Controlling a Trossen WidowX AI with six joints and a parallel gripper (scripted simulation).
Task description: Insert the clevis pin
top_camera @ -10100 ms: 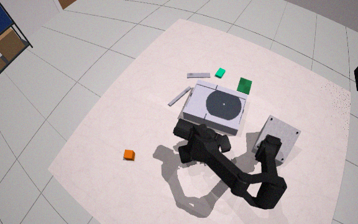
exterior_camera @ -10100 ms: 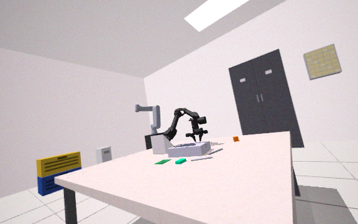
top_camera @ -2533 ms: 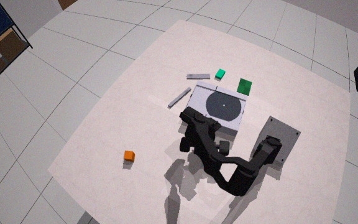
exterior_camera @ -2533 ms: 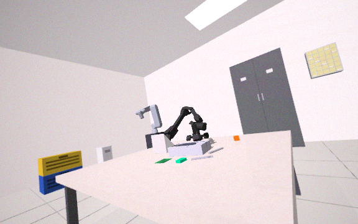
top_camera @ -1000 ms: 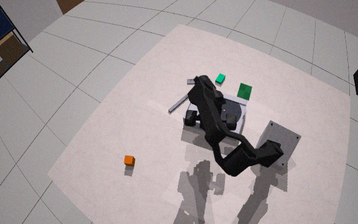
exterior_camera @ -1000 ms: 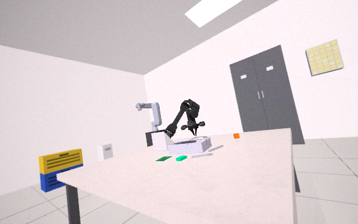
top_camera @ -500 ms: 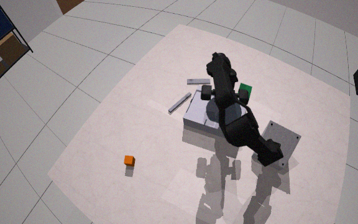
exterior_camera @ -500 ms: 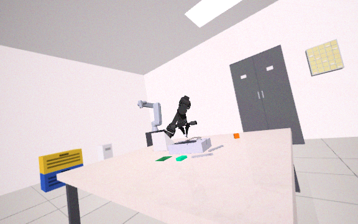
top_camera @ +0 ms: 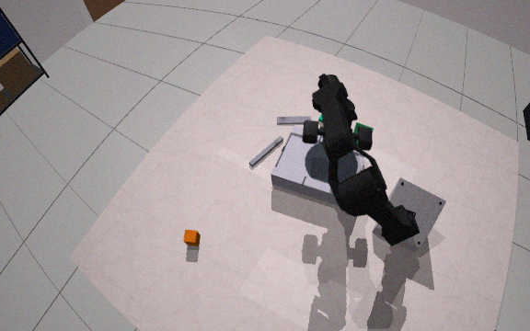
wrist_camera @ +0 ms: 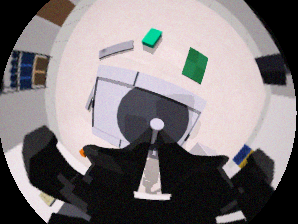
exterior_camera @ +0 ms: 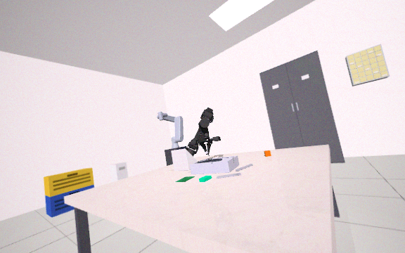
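My gripper tip is now 1 cm to the right of the steel clevis pin. Round my gripper tip: steel tray: 3 cm ahead, 2 cm to the left, 6 cm below; dark aluminium disc: 1 cm to the left, 4 cm below; orange cube: 27 cm ahead, 38 cm to the left, 8 cm below.
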